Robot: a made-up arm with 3 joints.
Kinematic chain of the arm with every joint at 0, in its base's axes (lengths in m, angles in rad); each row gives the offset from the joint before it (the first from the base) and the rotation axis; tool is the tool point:
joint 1: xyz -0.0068 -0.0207 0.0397 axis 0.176 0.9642 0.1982
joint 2: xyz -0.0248 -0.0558 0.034 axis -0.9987 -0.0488 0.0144
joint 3: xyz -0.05 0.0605 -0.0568 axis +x
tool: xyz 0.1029 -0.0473 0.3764
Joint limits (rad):
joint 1: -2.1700..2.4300
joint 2: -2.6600..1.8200
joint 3: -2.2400..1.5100
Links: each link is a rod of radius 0.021 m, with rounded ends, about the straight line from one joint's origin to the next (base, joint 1, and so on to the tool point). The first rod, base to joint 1, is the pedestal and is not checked.
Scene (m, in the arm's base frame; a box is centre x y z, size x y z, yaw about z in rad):
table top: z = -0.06
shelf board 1: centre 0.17 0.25 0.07 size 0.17 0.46 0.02 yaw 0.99
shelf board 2: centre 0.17 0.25 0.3 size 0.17 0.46 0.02 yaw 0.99
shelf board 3: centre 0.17 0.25 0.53 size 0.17 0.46 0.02 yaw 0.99
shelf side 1: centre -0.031 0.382 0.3 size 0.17 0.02 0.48 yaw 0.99
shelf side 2: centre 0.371 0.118 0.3 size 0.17 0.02 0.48 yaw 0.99
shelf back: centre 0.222 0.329 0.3 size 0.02 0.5 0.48 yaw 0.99
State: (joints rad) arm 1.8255 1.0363 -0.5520
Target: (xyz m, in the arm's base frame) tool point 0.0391 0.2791 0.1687
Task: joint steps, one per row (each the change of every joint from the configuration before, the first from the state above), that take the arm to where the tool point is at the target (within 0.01 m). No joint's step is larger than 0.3 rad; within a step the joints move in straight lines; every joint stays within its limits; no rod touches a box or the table.
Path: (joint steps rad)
1: 0.2839 -0.1610 -0.1389
2: 0.2839 -0.1610 -0.1389

